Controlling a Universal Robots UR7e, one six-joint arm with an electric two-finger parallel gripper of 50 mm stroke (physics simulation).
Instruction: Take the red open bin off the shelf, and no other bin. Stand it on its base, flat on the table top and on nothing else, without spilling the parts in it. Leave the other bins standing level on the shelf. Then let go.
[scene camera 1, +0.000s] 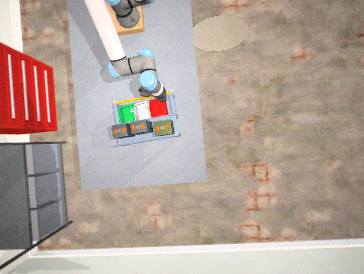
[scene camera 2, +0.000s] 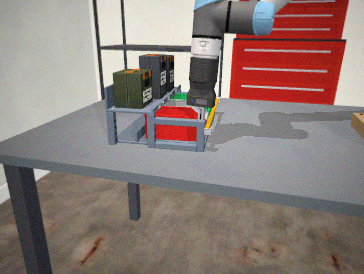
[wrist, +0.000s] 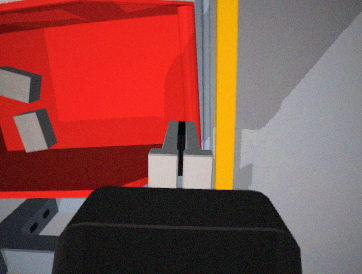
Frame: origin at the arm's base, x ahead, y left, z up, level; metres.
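Seen in the pictures: gripper, fingertip midpoint: (scene camera 1: 161, 99) (wrist: 181, 137); arm's base at its link origin: (scene camera 1: 128, 17).
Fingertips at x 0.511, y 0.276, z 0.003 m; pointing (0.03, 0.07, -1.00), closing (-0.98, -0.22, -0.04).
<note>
Offsets run from my fingertips to a thing's middle. "spot": to the spot under its first point.
The red open bin @[dz -0.004, dx +0.079, dy -0.006 m] (scene camera 1: 159, 108) (scene camera 2: 175, 131) (wrist: 110, 70) stands upright in the lower tier of the grey shelf @[spot: dz +0.001, dx +0.096, dy +0.110 m] (scene camera 2: 151, 131), at the end of the row. Grey blocks @[dz -0.031, dx +0.113, dy +0.035 m] (wrist: 32, 131) lie in it. My gripper (scene camera 1: 164, 99) (scene camera 2: 202, 113) (wrist: 181, 137) points down at the bin's front rim, near the rim's end. Its fingers are shut together with nothing between them. In the wrist view the tips overlap the rim; whether they touch it I cannot tell. The black gripper body hides part of the shelf there.
A white bin @[dz -0.004, dx +0.110, dy -0.101 m] (scene camera 1: 142, 110) and a green bin @[dz -0.004, dx +0.138, dy -0.197 m] (scene camera 1: 126, 113) (scene camera 2: 179, 96) stand beside the red one. A yellow bar @[dz +0.013, dx +0.006, dy -0.113 m] (scene camera 2: 212, 114) (wrist: 226, 90) runs along the shelf front. Dark boxes @[dz +0.121, dx +0.195, dy -0.065 m] (scene camera 1: 140, 126) (scene camera 2: 154, 75) and an olive box @[dz +0.103, dx +0.184, dy +0.059 m] (scene camera 1: 163, 127) (scene camera 2: 132, 90) stand on the higher rear tier.
</note>
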